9 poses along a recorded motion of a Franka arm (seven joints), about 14 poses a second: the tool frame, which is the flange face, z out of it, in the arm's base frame.
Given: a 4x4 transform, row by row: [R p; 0 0 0 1], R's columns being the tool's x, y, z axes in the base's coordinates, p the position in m. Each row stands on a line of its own.
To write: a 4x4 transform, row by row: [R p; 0 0 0 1], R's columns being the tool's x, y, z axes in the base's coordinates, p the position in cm. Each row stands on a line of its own. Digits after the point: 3 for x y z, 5 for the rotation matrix.
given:
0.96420 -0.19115 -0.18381 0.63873
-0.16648 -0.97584 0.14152 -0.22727
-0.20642 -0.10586 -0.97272 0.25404
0 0 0 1
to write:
0.96420 -0.19115 -0.18381 63.873
-0.16648 -0.97584 0.14152 -22.727
-0.20642 -0.10586 -0.97272 25.404
0 0 0 1

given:
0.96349 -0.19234 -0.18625 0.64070
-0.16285 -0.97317 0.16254 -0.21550
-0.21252 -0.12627 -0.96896 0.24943
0 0 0 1
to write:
0.96349 -0.19234 -0.18625 64.070
-0.16285 -0.97317 0.16254 -21.550
-0.21252 -0.12627 -0.96896 24.943
0 0 0 1

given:
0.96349 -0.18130 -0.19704 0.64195
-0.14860 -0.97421 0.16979 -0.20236
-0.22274 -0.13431 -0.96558 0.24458
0 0 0 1
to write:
0.96349 -0.18130 -0.19704 64.195
-0.14860 -0.97421 0.16979 -20.236
-0.22274 -0.13431 -0.96558 24.458
0 0 0 1

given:
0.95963 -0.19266 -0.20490 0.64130
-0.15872 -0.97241 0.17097 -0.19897
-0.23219 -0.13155 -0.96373 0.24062
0 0 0 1
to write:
0.95963 -0.19266 -0.20490 64.130
-0.15872 -0.97241 0.17097 -19.897
-0.23219 -0.13155 -0.96373 24.062
0 0 0 1

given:
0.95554 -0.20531 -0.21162 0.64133
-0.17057 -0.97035 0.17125 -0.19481
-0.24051 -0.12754 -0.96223 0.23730
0 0 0 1
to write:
0.95554 -0.20531 -0.21162 64.133
-0.17057 -0.97035 0.17125 -19.481
-0.24051 -0.12754 -0.96223 23.730
0 0 0 1

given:
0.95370 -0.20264 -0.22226 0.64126
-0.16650 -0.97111 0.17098 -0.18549
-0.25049 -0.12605 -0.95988 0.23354
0 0 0 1
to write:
0.95370 -0.20264 -0.22226 64.126
-0.16650 -0.97111 0.17098 -18.549
-0.25049 -0.12605 -0.95988 23.354
0 0 0 1

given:
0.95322 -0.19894 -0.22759 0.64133
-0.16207 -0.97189 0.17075 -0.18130
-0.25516 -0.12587 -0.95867 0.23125
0 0 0 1
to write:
0.95322 -0.19894 -0.22759 64.133
-0.16207 -0.97189 0.17075 -18.130
-0.25516 -0.12587 -0.95867 23.125
0 0 0 1

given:
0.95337 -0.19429 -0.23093 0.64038
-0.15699 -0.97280 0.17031 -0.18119
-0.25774 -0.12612 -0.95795 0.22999
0 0 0 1
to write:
0.95337 -0.19429 -0.23093 64.038
-0.15699 -0.97280 0.17031 -18.119
-0.25774 -0.12612 -0.95795 22.999
0 0 0 1

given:
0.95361 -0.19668 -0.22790 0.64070
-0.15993 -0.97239 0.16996 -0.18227
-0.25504 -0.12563 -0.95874 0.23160
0 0 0 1
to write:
0.95361 -0.19668 -0.22790 64.070
-0.15993 -0.97239 0.16996 -18.227
-0.25504 -0.12563 -0.95874 23.160
0 0 0 1

